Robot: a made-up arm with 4 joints. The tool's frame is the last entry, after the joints.
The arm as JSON. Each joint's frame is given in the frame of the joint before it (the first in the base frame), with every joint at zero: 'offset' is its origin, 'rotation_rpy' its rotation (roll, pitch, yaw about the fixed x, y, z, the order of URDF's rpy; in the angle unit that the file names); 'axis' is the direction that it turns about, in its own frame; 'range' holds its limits. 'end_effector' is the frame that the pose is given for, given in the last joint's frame.
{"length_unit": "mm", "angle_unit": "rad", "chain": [
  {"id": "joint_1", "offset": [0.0, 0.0, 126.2], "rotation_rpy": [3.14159, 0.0, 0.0], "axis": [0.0, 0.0, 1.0], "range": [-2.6, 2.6]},
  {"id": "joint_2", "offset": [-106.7, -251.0, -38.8], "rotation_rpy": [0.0, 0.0, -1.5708], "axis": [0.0, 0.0, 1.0], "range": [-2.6, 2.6]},
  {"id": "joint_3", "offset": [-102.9, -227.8, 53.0], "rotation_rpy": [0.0, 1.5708, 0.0], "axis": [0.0, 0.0, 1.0], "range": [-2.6, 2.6]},
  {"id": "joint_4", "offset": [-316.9, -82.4, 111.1], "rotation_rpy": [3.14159, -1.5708, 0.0], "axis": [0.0, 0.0, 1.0], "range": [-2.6, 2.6]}
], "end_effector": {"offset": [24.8, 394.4, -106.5], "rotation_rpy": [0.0, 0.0, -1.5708]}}
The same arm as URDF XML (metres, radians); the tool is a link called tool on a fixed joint. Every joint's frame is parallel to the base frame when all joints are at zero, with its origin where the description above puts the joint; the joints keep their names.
<robot name="arm">
<link name="base"/>
<link name="link1"/>
<link name="link2"/>
<link name="link3"/>
<link name="link4"/>
<link name="tool"/>
<joint name="joint_1" type="revolute"><parent link="base"/><child link="link1"/><origin xyz="0.0000 0.0000 0.1262" rpy="0.0000 0.0000 0.0000"/><axis xyz="0 0 -1"/><limit lower="-2.6000" upper="2.6000"/></joint>
<joint name="joint_2" type="revolute"><parent link="link1"/><child link="link2"/><origin xyz="-0.1067 0.2510 0.0388" rpy="0.0000 0.0000 0.0000"/><axis xyz="0 0 -1"/><limit lower="-2.6000" upper="2.6000"/></joint>
<joint name="joint_3" type="revolute"><parent link="link2"/><child link="link3"/><origin xyz="-0.2278 -0.1029 -0.0530" rpy="0.0000 0.0000 0.0000"/><axis xyz="0 1 0"/><limit lower="-2.6000" upper="2.6000"/></joint>
<joint name="joint_4" type="revolute"><parent link="link3"/><child link="link4"/><origin xyz="-0.0824 0.1111 -0.3169" rpy="0.0000 0.0000 0.0000"/><axis xyz="0 0 1"/><limit lower="-2.6000" upper="2.6000"/></joint>
<joint name="tool_fixed" type="fixed"><parent link="link4"/><child link="tool"/><origin xyz="-0.3944 0.0248 -0.1065" rpy="0.0000 0.0000 0.0000"/></joint>
</robot>

